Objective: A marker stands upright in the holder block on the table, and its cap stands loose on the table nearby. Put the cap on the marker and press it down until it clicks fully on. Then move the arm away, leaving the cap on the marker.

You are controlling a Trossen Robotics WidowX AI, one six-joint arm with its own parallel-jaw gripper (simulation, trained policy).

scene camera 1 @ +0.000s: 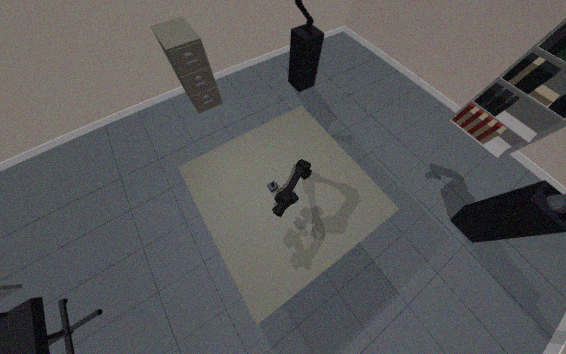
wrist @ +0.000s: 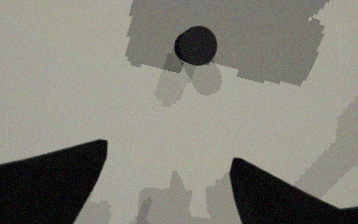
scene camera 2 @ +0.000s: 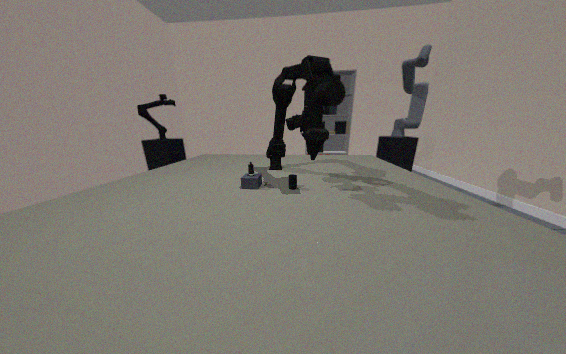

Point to a dark cap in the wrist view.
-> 198, 45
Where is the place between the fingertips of my gripper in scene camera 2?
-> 311, 157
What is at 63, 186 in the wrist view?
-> My gripper.
